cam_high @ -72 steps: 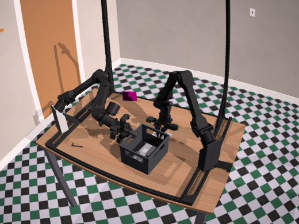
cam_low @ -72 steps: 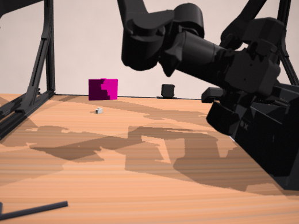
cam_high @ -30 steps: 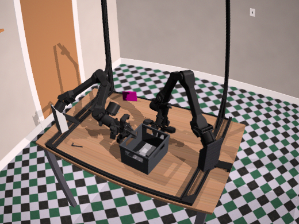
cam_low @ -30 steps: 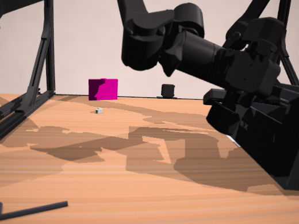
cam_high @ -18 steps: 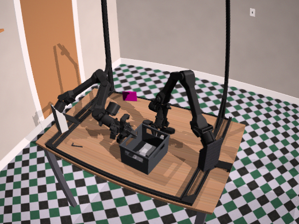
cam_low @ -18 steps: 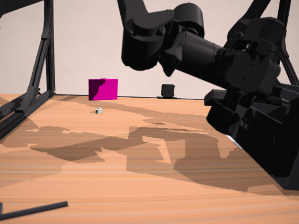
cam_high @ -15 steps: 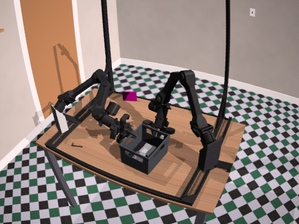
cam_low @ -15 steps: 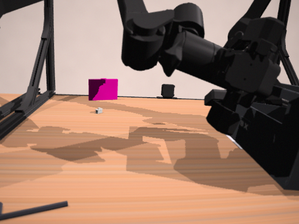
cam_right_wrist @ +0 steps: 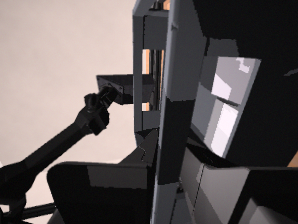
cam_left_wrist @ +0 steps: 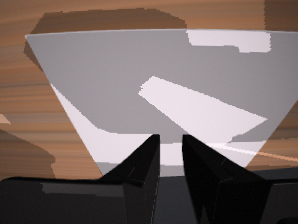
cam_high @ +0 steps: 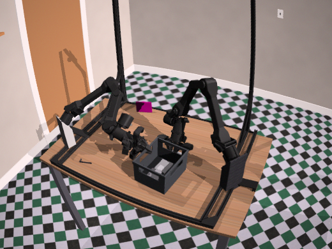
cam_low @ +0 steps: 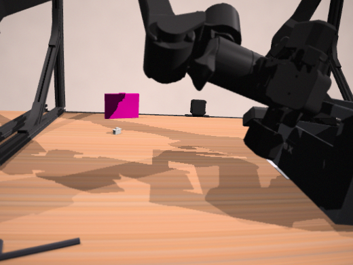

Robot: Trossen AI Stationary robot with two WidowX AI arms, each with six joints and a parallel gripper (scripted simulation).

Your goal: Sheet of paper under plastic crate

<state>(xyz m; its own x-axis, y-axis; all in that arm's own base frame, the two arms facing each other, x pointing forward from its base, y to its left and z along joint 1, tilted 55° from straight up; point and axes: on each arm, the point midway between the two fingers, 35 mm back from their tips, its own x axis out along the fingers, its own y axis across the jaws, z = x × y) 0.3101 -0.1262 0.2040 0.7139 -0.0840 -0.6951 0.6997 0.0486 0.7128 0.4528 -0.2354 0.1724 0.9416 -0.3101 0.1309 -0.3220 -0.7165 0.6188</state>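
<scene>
Now: the paper 30 mm below my left hand and 30 mm ahead of it. Also, from my left hand: magenta box: 340 mm behind, 320 mm to the right.
</scene>
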